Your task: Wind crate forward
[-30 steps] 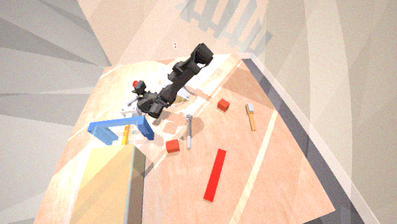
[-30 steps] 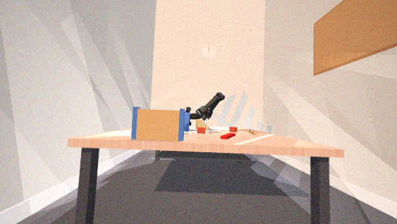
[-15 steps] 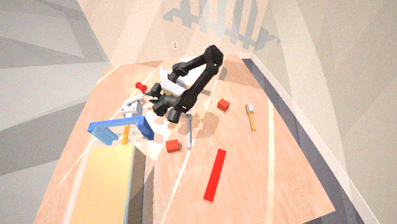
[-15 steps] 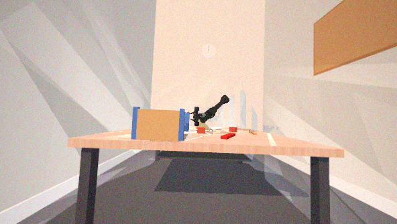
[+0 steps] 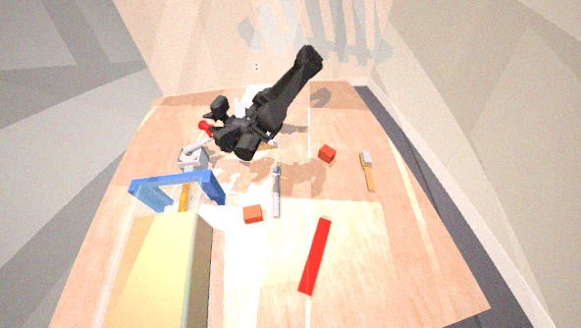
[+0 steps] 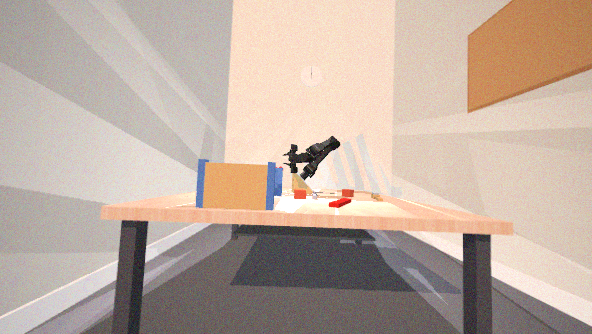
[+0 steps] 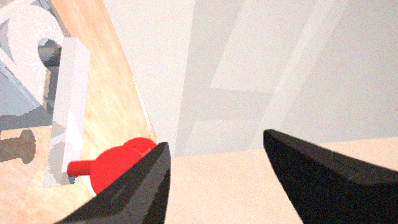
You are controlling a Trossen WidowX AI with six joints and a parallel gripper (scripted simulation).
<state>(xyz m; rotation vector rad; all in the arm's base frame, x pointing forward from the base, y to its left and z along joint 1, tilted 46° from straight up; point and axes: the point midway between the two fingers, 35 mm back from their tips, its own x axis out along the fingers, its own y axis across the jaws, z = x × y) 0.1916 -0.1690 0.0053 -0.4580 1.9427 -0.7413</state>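
The grey crank arm is 110 mm below my gripper tip, 60 mm to the right of it and 40 mm behind it. Also, from my gripper tip: blue steel frame 150 mm ahead, 130 mm to the right, 120 mm below; grey winch 190 mm below, 120 mm to the right, 20 mm behind; red grip 80 mm below, 60 mm behind, 30 mm to the right.
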